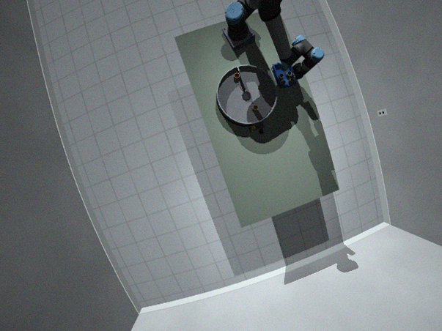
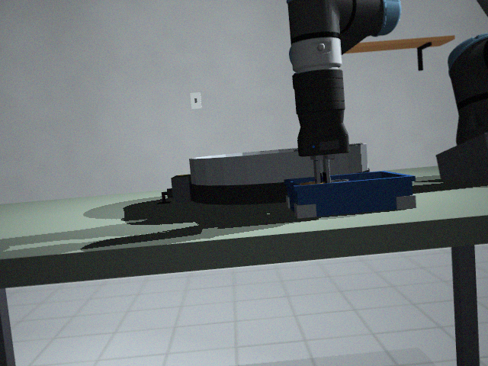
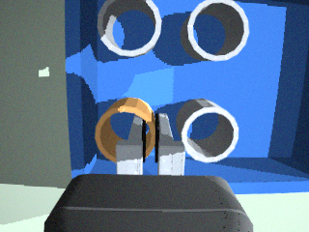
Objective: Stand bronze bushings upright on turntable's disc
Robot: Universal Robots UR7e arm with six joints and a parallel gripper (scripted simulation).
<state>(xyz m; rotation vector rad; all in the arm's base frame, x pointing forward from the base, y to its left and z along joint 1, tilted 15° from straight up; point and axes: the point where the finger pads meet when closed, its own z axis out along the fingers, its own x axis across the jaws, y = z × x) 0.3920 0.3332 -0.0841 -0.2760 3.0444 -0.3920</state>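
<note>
The crate lies 40 mm behind my hand, 40 mm to the right of it and 20 mm below it. From my hand the other things lie so: turntable disc 100 mm ahead, 370 mm to the right, 10 mm above.
</note>
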